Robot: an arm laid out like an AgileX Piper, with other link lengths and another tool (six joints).
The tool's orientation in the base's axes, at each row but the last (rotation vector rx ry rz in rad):
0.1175, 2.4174, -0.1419
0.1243, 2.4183, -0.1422
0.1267, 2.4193, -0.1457
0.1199, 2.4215, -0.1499
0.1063, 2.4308, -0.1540
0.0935, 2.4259, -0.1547
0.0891, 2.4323, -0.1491
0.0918, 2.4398, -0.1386
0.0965, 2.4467, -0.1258
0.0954, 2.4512, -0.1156
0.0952, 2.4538, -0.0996
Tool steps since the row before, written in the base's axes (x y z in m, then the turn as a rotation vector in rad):
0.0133, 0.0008, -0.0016, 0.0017, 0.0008, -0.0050
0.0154, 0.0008, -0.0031, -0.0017, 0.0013, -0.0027
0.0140, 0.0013, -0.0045, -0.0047, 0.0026, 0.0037
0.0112, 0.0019, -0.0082, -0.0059, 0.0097, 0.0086
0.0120, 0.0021, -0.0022, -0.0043, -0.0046, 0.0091
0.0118, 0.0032, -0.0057, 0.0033, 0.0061, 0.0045
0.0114, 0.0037, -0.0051, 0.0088, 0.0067, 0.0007
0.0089, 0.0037, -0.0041, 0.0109, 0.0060, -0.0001
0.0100, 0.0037, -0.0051, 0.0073, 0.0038, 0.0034
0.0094, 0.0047, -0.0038, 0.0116, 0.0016, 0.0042
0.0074, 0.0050, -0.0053, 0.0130, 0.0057, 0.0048
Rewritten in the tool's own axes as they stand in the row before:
-0.0089, 0.0025, 0.0097, 0.0021, 0.0014, 0.0047
-0.0095, 0.0030, 0.0122, 0.0031, 0.0013, 0.0007
-0.0075, 0.0034, 0.0123, 0.0012, 0.0017, -0.0062
-0.0030, 0.0039, 0.0131, -0.0008, 0.0082, -0.0116
-0.0076, 0.0037, 0.0091, -0.0028, -0.0058, -0.0090
-0.0051, 0.0049, 0.0115, -0.0053, 0.0060, -0.0021
-0.0053, 0.0053, 0.0107, -0.0070, 0.0075, 0.0042
-0.0041, 0.0049, 0.0083, -0.0081, 0.0071, 0.0063
-0.0043, 0.0050, 0.0098, -0.0076, 0.0043, 0.0016
-0.0047, 0.0058, 0.0083, -0.0116, 0.0025, 0.0039
-0.0021, 0.0059, 0.0083, -0.0128, 0.0067, 0.0039

